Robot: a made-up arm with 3 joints. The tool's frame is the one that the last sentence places.
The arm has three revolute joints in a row. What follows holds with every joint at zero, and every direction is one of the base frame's. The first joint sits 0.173 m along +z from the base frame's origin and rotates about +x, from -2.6 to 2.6 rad. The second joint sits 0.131 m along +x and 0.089 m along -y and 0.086 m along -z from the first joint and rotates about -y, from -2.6 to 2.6 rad. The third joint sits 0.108 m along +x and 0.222 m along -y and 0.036 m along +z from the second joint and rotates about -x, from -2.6 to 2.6 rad. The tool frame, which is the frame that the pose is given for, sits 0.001 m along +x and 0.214 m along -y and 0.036 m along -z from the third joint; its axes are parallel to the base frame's.
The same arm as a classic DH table. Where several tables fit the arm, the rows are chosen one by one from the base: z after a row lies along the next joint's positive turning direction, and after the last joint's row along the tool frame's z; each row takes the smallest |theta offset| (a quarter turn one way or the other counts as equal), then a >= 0, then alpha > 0; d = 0 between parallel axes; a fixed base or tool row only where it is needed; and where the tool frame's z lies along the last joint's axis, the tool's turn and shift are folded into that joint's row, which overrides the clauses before.
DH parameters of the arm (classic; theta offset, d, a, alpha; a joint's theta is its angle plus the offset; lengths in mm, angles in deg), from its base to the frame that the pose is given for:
base (fixed): 90 173 0 90
joint 1: -90 131 86 90
joint 2: 0 311 -36 90
joint 3: 90 -109 214 -90
tool (fixed): 90 -36 0 0
Joint limits (deg, base to tool): -148.97..148.97 -148.97..148.97 -148.97..148.97

